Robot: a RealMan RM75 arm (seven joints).
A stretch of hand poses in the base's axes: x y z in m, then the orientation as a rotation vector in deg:
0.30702 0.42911 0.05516 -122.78 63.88 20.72
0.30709 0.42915 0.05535 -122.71 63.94 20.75
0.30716 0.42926 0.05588 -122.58 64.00 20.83
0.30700 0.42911 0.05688 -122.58 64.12 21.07
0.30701 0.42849 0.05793 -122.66 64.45 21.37
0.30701 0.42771 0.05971 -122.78 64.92 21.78
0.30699 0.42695 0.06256 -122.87 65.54 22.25
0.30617 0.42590 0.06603 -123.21 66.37 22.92
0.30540 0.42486 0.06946 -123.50 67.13 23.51
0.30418 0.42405 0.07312 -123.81 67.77 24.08
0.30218 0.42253 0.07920 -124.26 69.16 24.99
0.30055 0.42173 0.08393 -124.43 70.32 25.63
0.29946 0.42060 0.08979 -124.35 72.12 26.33
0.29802 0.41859 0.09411 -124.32 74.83 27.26
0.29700 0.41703 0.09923 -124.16 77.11 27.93
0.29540 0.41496 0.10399 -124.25 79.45 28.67
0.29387 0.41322 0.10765 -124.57 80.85 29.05
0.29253 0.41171 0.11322 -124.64 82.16 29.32
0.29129 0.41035 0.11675 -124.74 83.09 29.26
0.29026 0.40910 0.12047 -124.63 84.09 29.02
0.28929 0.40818 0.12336 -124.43 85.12 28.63
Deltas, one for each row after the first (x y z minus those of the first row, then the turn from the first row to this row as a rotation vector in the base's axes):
0.00007 0.00004 0.00019 0.04 0.03 -0.06
0.00014 0.00015 0.00072 0.14 0.09 -0.12
-0.00002 0.00000 0.00172 0.15 0.30 -0.13
-0.00001 -0.00062 0.00277 0.02 0.66 -0.20
-0.00001 -0.00140 0.00455 -0.17 1.16 -0.31
-0.00003 -0.00216 0.00740 -0.40 1.75 -0.50
-0.00085 -0.00321 0.01087 -0.87 2.62 -0.65
-0.00162 -0.00425 0.01430 -1.29 3.39 -0.80
-0.00284 -0.00506 0.01796 -1.69 4.10 -0.87
-0.00484 -0.00658 0.02404 -2.44 5.38 -1.22
-0.00647 -0.00738 0.02877 -2.94 6.32 -1.62
-0.00756 -0.00851 0.03463 -3.50 7.53 -2.47
-0.00900 -0.01052 0.03895 -4.47 9.28 -3.72
-0.01002 -0.01208 0.04407 -5.22 10.66 -4.85
-0.01162 -0.01415 0.04883 -6.21 12.15 -5.87
-0.01315 -0.01589 0.05249 -7.04 13.04 -6.37
-0.01449 -0.01740 0.05806 -7.65 13.78 -6.96
-0.01573 -0.01876 0.06159 -8.18 14.15 -7.42
-0.01676 -0.02001 0.06531 -8.61 14.39 -8.05
-0.01773 -0.02093 0.06820 -9.01 14.54 -8.79

